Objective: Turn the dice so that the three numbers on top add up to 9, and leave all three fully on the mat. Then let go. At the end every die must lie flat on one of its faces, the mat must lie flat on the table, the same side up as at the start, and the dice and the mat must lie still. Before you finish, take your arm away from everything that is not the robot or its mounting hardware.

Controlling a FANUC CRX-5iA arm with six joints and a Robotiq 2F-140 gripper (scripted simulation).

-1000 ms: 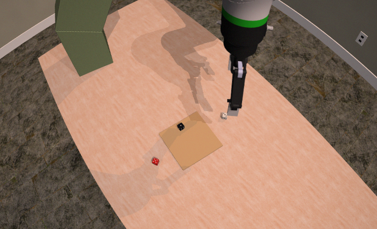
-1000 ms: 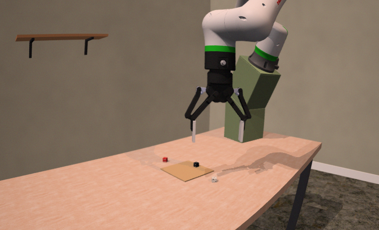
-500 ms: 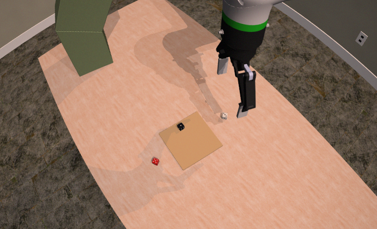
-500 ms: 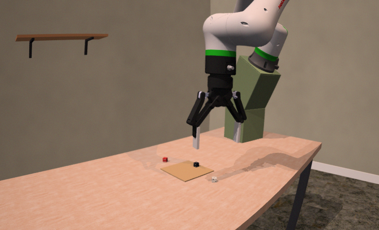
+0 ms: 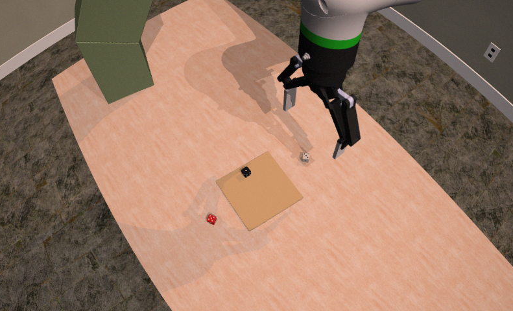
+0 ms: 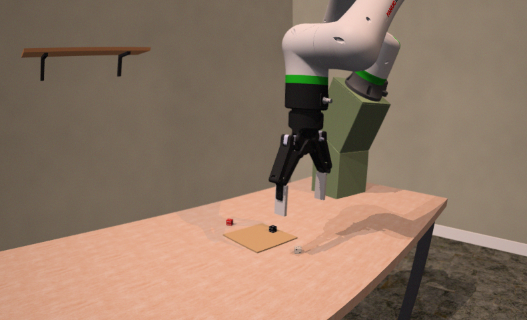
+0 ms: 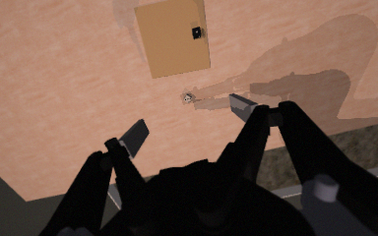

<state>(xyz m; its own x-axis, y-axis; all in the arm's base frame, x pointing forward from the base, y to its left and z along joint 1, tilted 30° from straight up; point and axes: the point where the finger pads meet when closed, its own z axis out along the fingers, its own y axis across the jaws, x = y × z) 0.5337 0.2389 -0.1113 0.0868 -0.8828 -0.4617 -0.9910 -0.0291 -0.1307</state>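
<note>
My gripper is now 120 mm above the white die. From my hand the other things lie so: tan square mat 140 mm to the right, 130 mm below; then black die 50 mm behind, 140 mm to the right, 120 mm below; then red die 260 mm to the right, 120 mm below.
</note>
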